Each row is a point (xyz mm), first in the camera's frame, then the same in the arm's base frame.
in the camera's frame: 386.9 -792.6 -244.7
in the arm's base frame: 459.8 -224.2 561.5
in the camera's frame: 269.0 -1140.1 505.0
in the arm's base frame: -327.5 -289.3 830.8
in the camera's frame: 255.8 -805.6 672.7
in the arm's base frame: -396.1 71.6 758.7
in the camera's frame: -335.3 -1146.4 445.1
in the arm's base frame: -537.5 -450.1 284.2
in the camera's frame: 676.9 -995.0 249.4
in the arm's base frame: 105.9 -162.0 1051.5
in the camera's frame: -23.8 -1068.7 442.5
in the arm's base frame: -381.8 -312.2 528.7
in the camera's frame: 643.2 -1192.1 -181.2
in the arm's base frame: 416.4 -505.5 946.6
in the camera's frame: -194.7 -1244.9 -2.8
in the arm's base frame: -112.5 -672.4 291.5
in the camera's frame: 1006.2 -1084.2 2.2
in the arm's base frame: 440.3 -260.8 1288.0
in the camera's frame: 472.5 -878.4 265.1
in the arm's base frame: 33.0 -95.9 837.2
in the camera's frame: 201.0 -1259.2 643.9
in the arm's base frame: -506.8 -361.0 859.5
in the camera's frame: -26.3 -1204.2 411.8
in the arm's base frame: -389.7 -446.5 563.6
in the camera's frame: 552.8 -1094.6 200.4
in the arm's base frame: 70.4 -297.4 961.3
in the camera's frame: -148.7 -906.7 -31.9
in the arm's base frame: 16.2 -367.3 203.9
